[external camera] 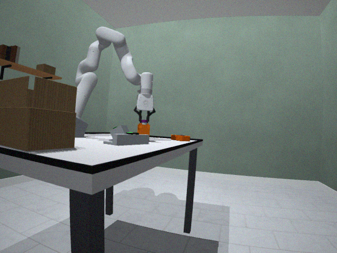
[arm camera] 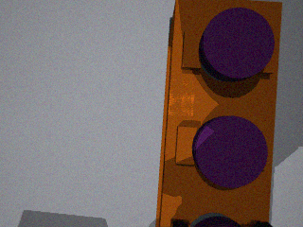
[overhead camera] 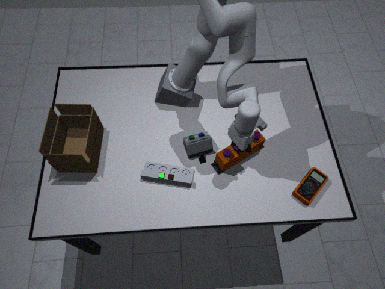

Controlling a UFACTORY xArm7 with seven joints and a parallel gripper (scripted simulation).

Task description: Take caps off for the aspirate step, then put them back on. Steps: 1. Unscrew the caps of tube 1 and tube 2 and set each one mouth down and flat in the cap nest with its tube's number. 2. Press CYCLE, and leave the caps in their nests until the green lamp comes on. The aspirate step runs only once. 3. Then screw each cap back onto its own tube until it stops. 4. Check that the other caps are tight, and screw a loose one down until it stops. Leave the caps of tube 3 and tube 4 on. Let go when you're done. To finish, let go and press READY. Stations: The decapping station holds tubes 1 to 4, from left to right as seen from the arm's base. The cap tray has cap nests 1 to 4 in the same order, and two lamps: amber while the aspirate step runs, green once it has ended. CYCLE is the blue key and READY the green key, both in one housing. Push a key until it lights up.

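The purple cap is 40 mm to the left of my hand, 30 mm behind it and 10 mm below it. Round my hand: tube 1: 90 mm to the left, 60 mm behind, 10 mm below; blue key: 150 mm to the right, 80 mm behind, 60 mm below; grey key housing: 170 mm to the right, 80 mm below, 50 mm behind.
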